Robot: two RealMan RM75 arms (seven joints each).
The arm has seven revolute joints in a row. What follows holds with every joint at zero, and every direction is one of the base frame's.
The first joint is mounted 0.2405 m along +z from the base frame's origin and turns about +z.
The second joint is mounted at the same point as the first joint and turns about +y.
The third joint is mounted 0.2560 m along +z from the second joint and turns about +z.
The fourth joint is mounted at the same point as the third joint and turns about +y.
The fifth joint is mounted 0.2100 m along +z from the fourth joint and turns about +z.
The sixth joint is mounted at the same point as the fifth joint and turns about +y.
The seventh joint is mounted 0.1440 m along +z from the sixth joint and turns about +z.
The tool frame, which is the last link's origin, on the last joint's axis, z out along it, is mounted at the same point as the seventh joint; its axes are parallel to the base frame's.
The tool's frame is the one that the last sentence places.
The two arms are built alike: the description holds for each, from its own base.
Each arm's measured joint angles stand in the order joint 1, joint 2, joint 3, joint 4, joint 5, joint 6, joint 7.
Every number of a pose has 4 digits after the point.
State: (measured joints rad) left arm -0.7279 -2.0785 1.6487 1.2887 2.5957 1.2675 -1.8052; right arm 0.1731 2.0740 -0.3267 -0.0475 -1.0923 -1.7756 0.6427
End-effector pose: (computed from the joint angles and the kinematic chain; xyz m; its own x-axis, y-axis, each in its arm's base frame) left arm -0.1190 0.3795 -0.0495 0.8158 -0.3158 -0.4845 -0.4442 -0.8786 -0.1753; right arm 0.3635 0.2078 0.0572 0.3961 0.3369 -0.8541 -0.8698 -0.1603 -0.4666
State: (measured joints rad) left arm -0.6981 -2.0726 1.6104 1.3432 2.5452 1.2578 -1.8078; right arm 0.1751 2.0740 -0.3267 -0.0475 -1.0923 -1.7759 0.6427
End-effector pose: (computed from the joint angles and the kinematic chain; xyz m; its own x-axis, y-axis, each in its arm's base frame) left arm -0.1123 0.3801 -0.0385 0.8570 -0.2964 -0.4216 -0.4204 -0.8753 -0.2391; right arm 0.3631 0.2085 0.0572 0.3954 0.3379 -0.8541 -0.8694 -0.1622 -0.4667
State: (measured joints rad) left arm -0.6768 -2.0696 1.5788 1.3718 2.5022 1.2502 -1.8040; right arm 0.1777 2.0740 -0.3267 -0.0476 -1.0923 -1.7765 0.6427
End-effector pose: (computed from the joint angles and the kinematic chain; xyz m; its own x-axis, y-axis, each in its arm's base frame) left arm -0.1095 0.3805 -0.0308 0.8852 -0.2809 -0.3709 -0.3951 -0.8748 -0.2804; right arm 0.3624 0.2094 0.0573 0.3944 0.3395 -0.8539 -0.8688 -0.1648 -0.4668
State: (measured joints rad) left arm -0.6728 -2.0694 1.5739 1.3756 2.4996 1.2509 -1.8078; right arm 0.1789 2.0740 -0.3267 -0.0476 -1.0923 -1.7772 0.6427
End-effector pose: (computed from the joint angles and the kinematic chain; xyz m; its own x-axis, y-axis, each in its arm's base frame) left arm -0.1101 0.3804 -0.0295 0.8897 -0.2733 -0.3657 -0.3870 -0.8764 -0.2867; right arm 0.3621 0.2098 0.0573 0.3938 0.3404 -0.8538 -0.8685 -0.1663 -0.4669
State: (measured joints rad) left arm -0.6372 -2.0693 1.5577 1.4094 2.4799 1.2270 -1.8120; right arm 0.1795 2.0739 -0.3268 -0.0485 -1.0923 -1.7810 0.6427
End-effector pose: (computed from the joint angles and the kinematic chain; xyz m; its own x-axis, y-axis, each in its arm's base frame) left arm -0.1115 0.3800 -0.0227 0.9090 -0.2530 -0.3313 -0.3640 -0.8690 -0.3351; right arm 0.3615 0.2099 0.0577 0.3934 0.3438 -0.8527 -0.8672 -0.1690 -0.4683
